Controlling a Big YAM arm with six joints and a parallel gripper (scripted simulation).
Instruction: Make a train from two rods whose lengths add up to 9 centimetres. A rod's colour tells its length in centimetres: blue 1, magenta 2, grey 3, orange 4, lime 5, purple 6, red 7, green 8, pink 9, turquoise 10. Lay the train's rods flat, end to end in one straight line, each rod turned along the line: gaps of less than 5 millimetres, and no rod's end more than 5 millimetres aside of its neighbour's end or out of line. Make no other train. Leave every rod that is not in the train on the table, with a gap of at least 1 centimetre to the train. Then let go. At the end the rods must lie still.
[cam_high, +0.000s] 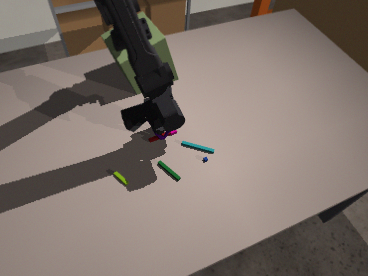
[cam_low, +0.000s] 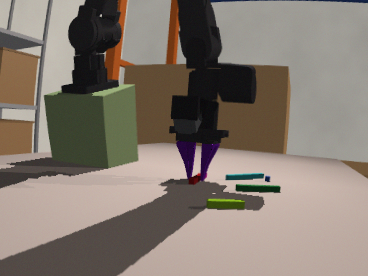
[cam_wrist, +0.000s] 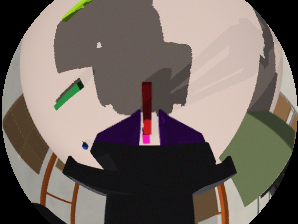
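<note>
The red rod lies 10 mm to the right of my hand. Also, from my hand: magenta rod (40 mm to the left); turquoise rod (90 mm to the left, 70 mm ahead); green rod (130 mm ahead, 10 mm to the right).
</note>
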